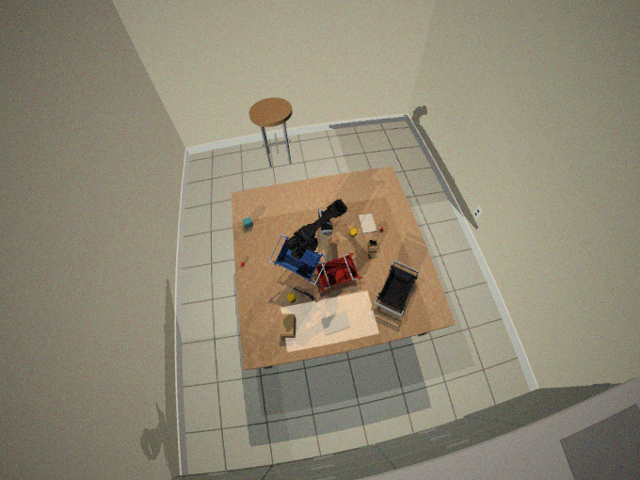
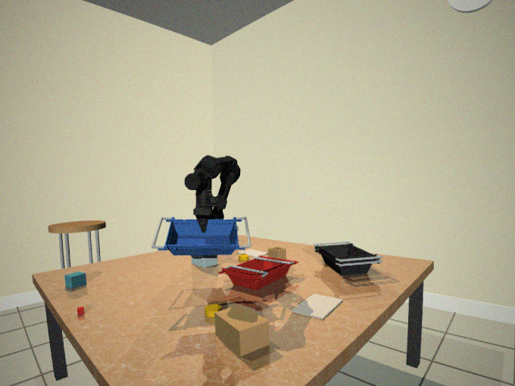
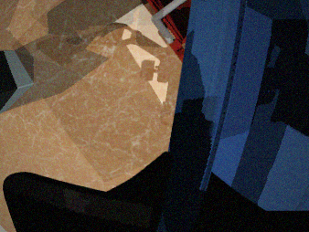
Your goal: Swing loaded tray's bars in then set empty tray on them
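My gripper tip is 6 cm short of the blue tray and 4 cm to the left of it. The rest, counted from my gripper tip: teal block 34 cm behind, 40 cm to the right, 18 cm below; small red cube 3 cm behind, 42 cm to the right, 19 cm below; tan box 40 cm ahead, 13 cm to the right, 17 cm below.
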